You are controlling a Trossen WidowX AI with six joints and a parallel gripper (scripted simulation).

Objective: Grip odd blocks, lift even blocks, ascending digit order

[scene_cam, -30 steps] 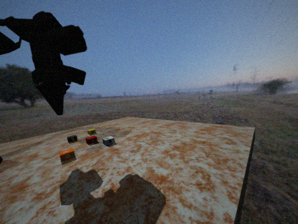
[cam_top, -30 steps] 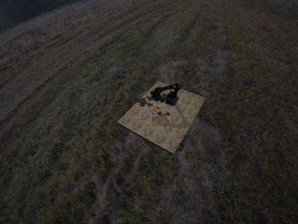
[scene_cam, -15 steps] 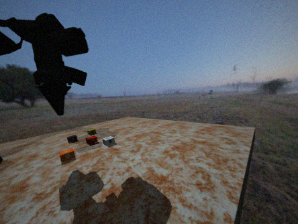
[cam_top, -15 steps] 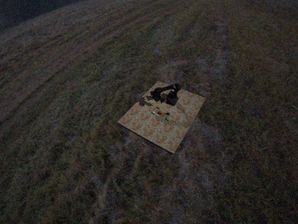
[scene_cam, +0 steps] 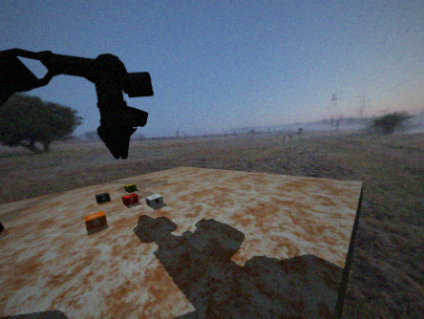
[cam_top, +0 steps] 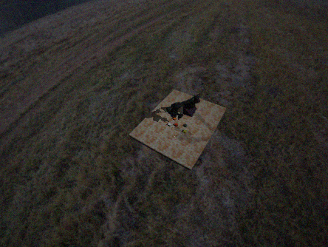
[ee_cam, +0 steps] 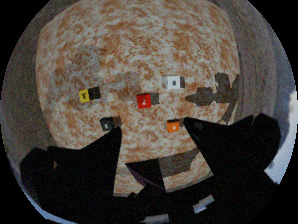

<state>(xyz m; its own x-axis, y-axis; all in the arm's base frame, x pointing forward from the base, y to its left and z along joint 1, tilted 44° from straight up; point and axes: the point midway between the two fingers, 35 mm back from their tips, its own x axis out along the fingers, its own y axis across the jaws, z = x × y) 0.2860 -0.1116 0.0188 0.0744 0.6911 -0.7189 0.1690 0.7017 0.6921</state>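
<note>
The orange block is 9 cm behind my gripper tip, 6 cm to the right of it and 11 cm below it. The rest, counted from my gripper tip: red block: 1 cm ahead, 11 cm below; then white block: 3 cm ahead, 8 cm to the right, 11 cm below; then dark block: 2 cm behind, 12 cm to the left, 11 cm below.
</note>
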